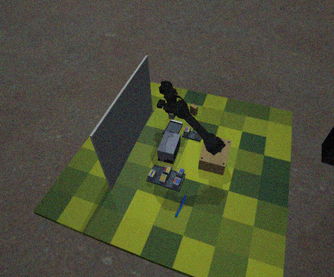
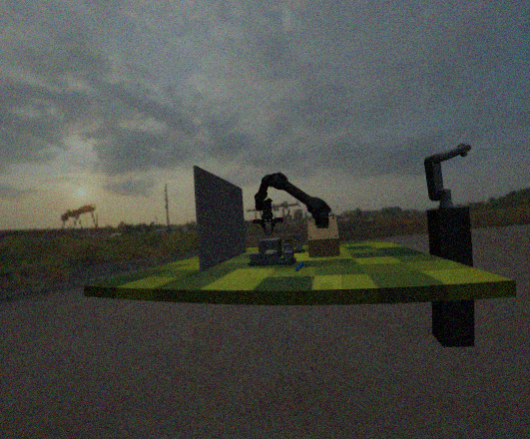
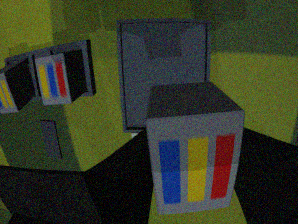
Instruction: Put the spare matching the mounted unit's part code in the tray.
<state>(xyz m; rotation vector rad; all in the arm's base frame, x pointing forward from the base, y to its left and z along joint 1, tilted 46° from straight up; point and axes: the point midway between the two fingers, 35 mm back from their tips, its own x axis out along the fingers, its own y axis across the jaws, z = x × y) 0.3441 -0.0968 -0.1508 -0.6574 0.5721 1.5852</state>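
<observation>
My gripper tip is 12 cm above the grey tray, 1 cm to the right of it and 1 cm past it. Round my gripper tip: mounted unit 21 cm to the left, 7 cm below, 6 cm behind; holder 15 cm behind, 11 cm below, 2 cm to the left; grey spare block 2 cm above.
</observation>
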